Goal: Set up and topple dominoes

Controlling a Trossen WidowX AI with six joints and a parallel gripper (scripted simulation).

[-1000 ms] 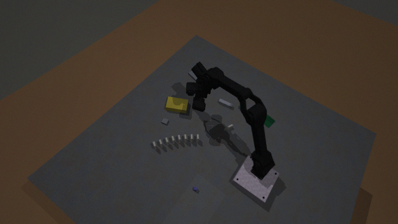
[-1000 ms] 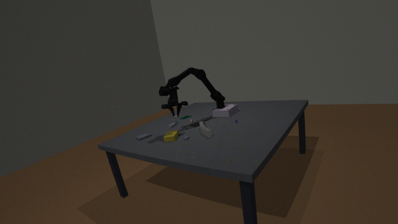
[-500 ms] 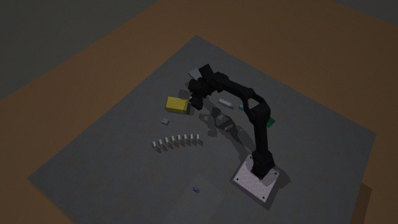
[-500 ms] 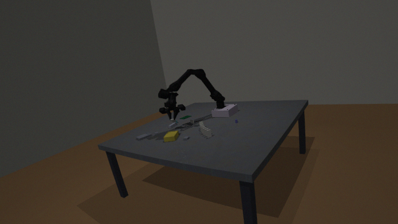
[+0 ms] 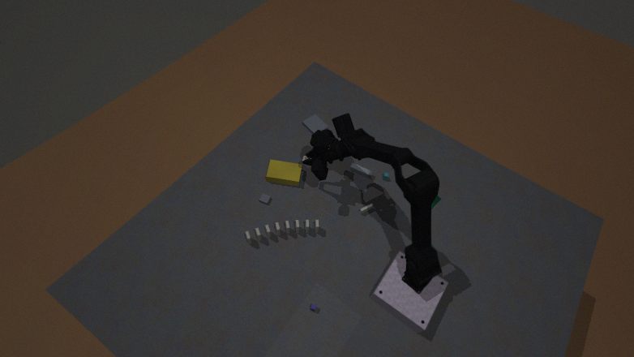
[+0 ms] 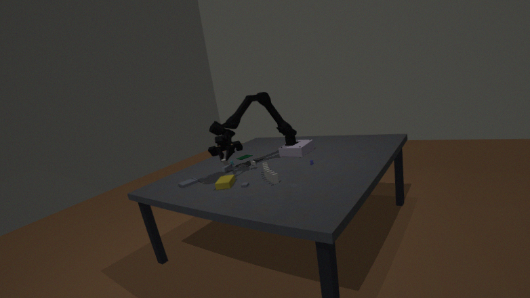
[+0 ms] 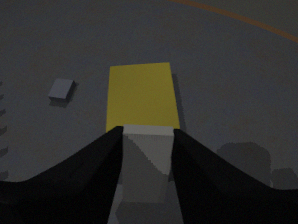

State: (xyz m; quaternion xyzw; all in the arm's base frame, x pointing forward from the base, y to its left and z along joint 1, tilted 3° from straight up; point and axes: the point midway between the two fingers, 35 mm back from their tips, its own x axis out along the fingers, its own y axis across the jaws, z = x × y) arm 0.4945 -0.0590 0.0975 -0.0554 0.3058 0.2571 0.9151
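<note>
Now: the yellow block 10 cm below my gripper tip, 5 cm ahead of it and 4 cm to the left of it. From my gripper tip the other things lie so: small grey cube: 16 cm to the left, 11 cm below, 2 cm ahead; small grey square: 19 cm to the right, 11 cm below, 2 cm ahead; grey bar: 17 cm to the right, 14 cm behind, 10 cm below.
</note>
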